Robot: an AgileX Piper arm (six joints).
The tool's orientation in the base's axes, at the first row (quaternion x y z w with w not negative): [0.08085 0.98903 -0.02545 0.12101]
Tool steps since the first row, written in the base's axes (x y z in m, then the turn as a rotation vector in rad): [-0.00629 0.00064 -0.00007 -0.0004 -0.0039 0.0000]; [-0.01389 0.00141 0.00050 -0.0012 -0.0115 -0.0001]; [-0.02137 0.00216 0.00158 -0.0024 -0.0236 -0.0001]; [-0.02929 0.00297 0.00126 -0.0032 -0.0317 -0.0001]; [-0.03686 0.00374 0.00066 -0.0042 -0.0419 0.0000]
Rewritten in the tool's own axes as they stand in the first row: [0.00614 -0.00041 -0.00146 -0.0002 -0.0039 0.0002]; [0.01340 -0.00093 -0.00385 -0.0006 -0.0115 0.0006]; [0.02041 -0.00147 -0.00671 -0.0013 -0.0237 0.0012]; [0.02820 -0.00198 -0.00832 -0.0018 -0.0318 0.0016]; [0.03571 -0.00246 -0.00957 -0.0024 -0.0420 0.0019]
